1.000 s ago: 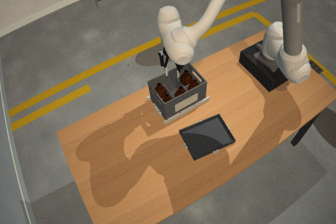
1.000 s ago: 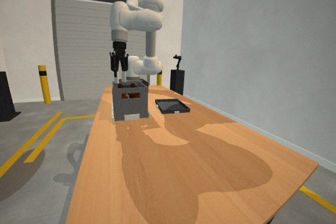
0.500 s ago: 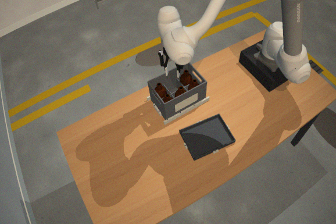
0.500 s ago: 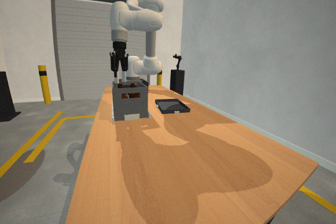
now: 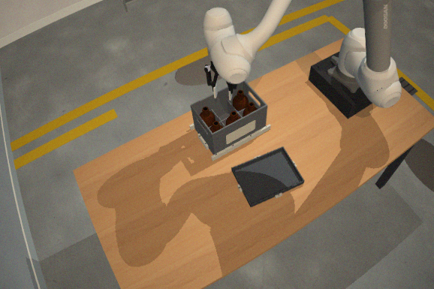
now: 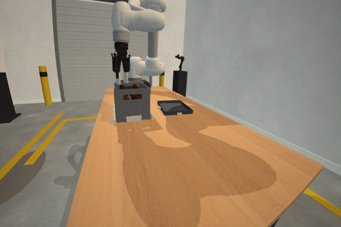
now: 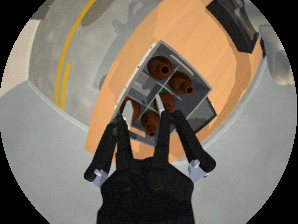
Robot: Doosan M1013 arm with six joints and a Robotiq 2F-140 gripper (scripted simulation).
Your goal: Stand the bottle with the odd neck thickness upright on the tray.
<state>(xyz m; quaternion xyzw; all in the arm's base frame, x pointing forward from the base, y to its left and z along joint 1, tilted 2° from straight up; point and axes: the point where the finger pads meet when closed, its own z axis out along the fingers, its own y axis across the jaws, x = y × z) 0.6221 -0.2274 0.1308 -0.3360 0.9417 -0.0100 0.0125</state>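
The grey crate lies 4 cm to the left of my hand and 13 cm below it. From my hand the other things lie so: dark tray 4 cm ahead, 34 cm to the left, 20 cm below; then glass bottle 1 cm ahead, 8 cm to the left, 13 cm below.
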